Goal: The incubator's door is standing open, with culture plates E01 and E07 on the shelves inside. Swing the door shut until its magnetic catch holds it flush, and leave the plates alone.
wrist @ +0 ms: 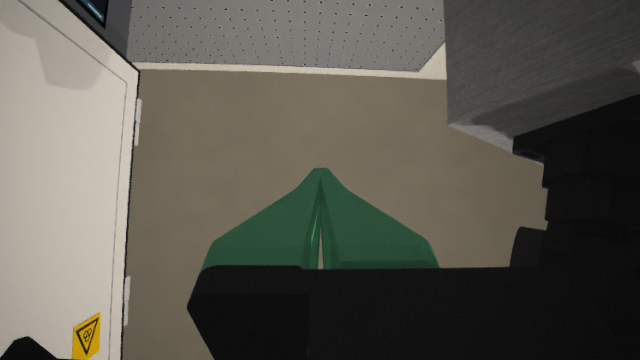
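Where they show: gripper, between the fingertips: (320, 179); arm's base, origin of its link: (605, 133).
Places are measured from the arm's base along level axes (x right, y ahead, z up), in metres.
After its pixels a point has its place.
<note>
The incubator's door (65, 175) {x -0.063, y 0.460, z 0.043 m} fills the left side of the wrist view. It is a pale panel with a thin inset line, light hinge-like pieces along its right edge and a yellow warning sticker (86, 336) {x -0.104, y 0.461, z 0.198 m} low down. Its left edge is out of view, so I cannot tell whether it sits flush. My gripper (320, 179) {x 0.069, y 0.252, z 0.052 m} is shut and empty, its green fingertips meeting to the right of the door and apart from it in the view. The shelves and plates E01 and E07 do not show.
A dark housing with part of a blue display (95, 9) {x -0.106, y 0.480, z -0.140 m} is at the top left. A grey perforated panel (285, 35) {x -0.299, y 0.279, z -0.241 m} lies across the top. A large grey brushed block (525, 55) {x 0.012, y 0.086, z -0.055 m} is at the upper right, with black arm parts (595, 200) {x 0.021, y 0.042, z 0.058 m} below it.
</note>
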